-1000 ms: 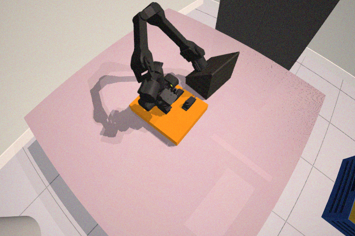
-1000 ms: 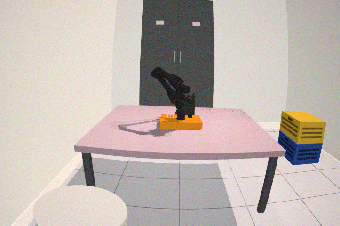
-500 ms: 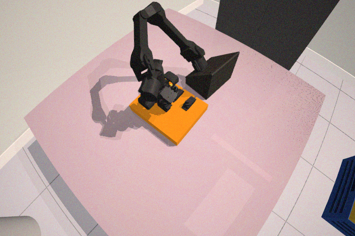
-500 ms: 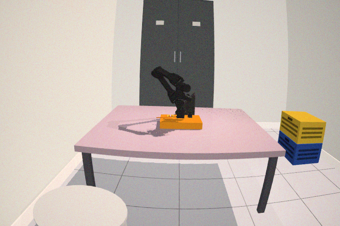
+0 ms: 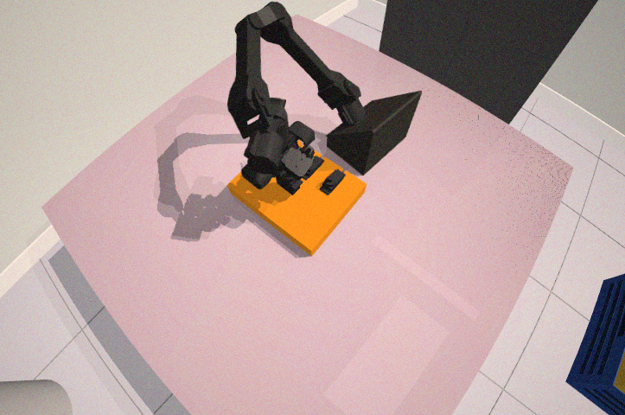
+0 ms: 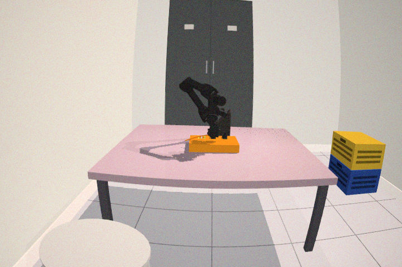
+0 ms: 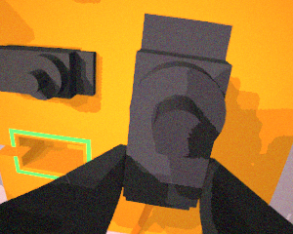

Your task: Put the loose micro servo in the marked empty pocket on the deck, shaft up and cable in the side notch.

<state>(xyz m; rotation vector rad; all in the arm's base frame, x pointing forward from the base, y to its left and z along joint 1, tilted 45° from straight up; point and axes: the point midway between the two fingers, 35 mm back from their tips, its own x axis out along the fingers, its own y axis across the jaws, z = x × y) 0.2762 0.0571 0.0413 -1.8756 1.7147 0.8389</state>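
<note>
My gripper tip is now 100 mm above the orange deck, 20 mm to the right of it and 10 mm short of it.
</note>
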